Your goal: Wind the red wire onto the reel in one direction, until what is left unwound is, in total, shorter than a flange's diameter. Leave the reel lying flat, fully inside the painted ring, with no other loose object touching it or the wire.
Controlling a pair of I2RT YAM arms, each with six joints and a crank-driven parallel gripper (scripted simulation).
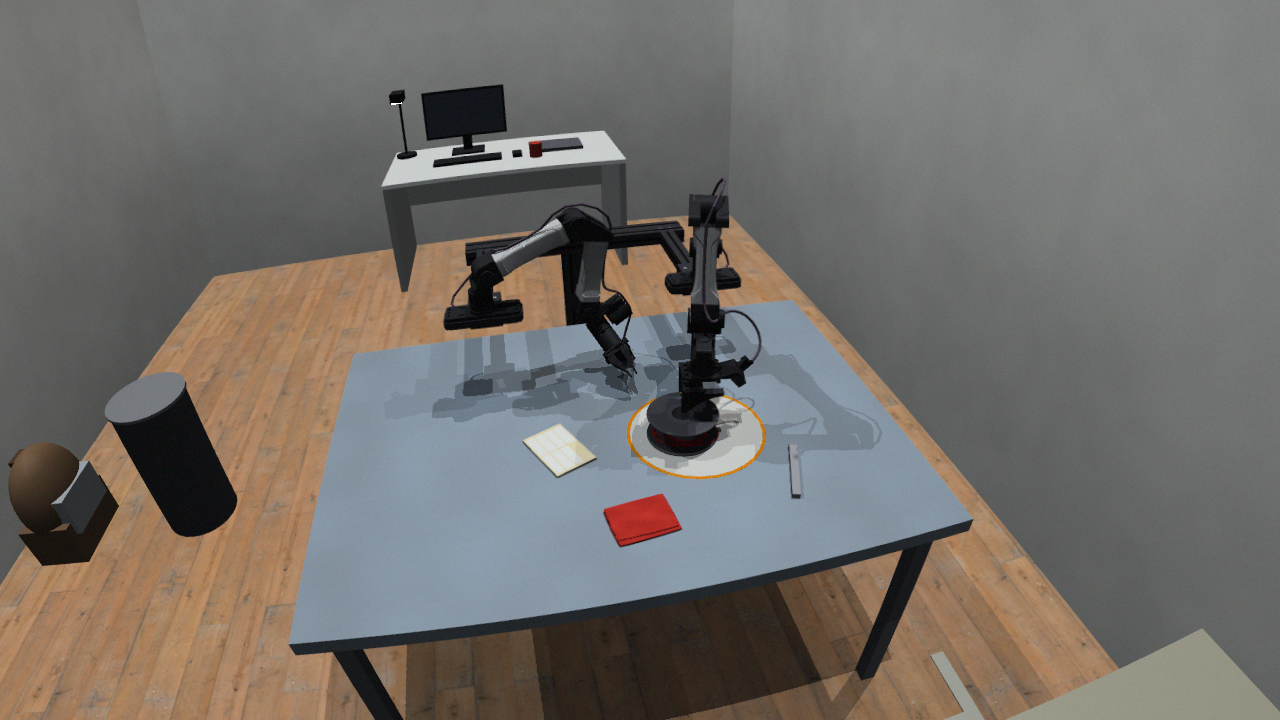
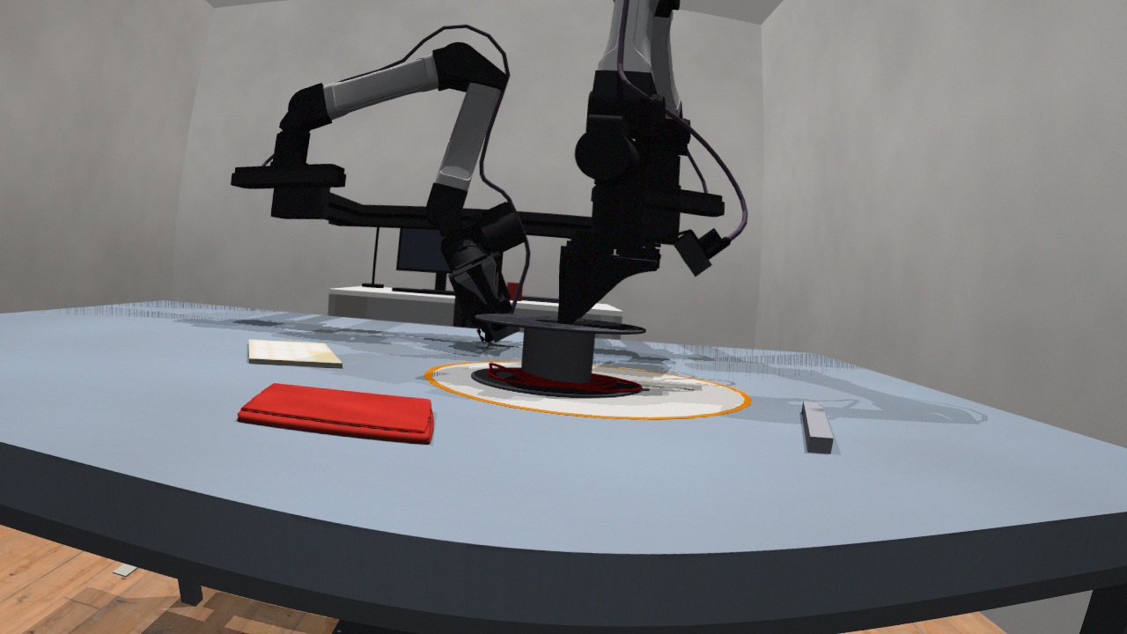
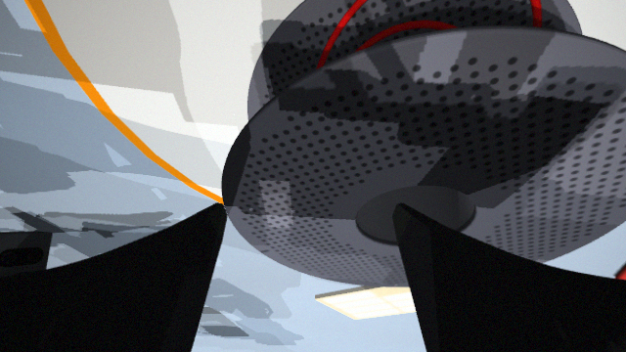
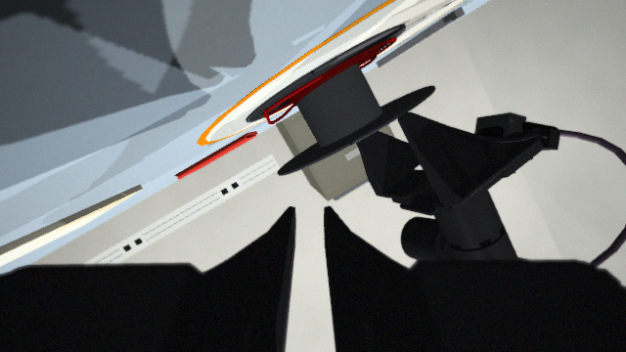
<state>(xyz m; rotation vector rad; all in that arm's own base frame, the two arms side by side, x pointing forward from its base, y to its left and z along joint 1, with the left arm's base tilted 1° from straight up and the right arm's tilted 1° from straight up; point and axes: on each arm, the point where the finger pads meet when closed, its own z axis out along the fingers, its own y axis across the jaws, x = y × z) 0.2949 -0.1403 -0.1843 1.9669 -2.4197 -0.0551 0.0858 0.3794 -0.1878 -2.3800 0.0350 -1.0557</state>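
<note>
The dark reel is 50 mm ahead of my left hand, 20 mm to the right of it and 40 mm below it. The rest, counted from my left hand: orange painted ring (50 mm ahead, 20 mm to the left, 70 mm below); then grey bar (270 mm ahead, 190 mm to the left, 60 mm below); then cream gridded tile (20 mm ahead, 330 mm to the right, 70 mm below).
</note>
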